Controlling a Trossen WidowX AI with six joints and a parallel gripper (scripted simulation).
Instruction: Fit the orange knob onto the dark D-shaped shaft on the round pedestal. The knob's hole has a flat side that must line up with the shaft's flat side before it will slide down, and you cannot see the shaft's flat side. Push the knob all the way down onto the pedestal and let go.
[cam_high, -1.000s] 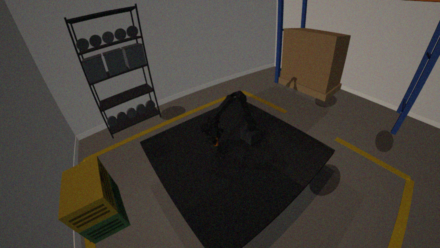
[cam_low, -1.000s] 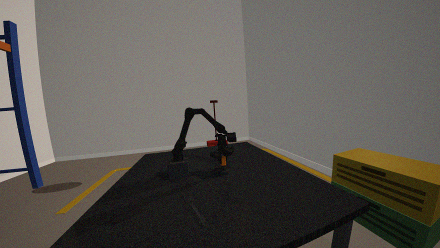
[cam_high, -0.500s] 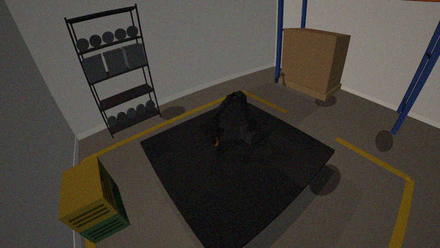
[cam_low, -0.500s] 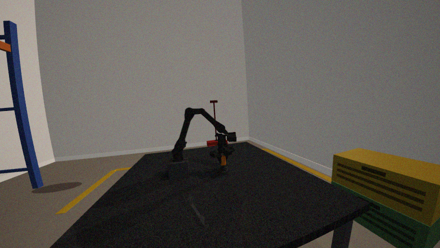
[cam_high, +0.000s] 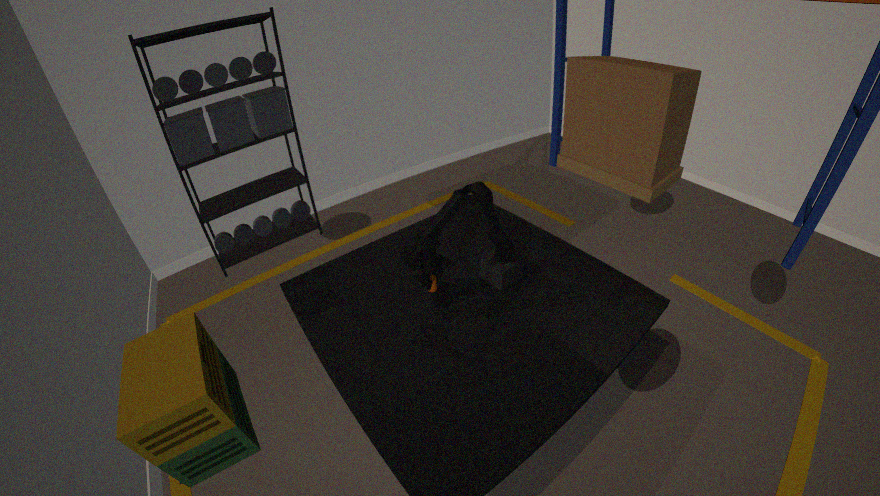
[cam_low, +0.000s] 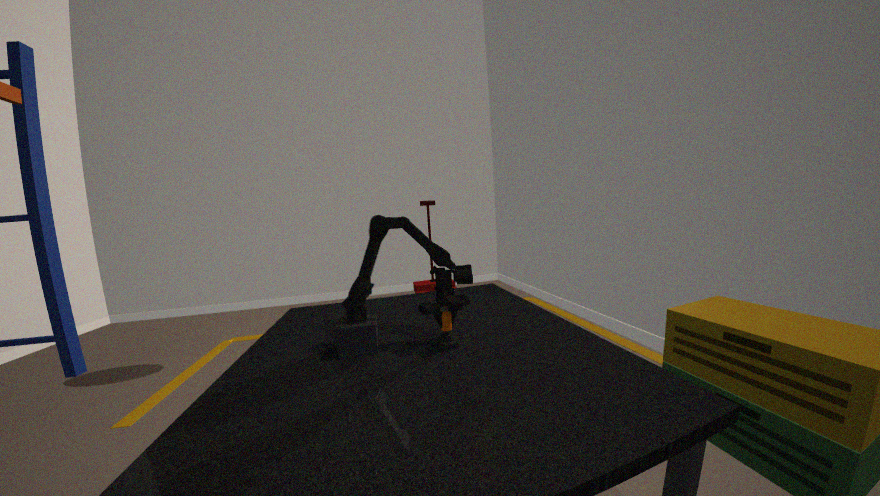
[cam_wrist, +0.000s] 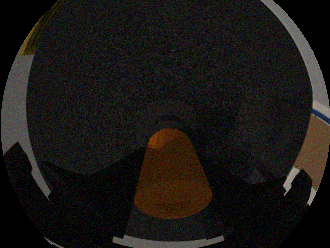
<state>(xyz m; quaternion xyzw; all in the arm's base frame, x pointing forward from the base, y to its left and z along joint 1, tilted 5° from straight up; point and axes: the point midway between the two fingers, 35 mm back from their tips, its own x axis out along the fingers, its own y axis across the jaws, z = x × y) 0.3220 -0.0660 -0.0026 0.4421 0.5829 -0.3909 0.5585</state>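
The orange knob is 20 mm above my gripper tip. Round my gripper tip: round pedestal 40 mm below.
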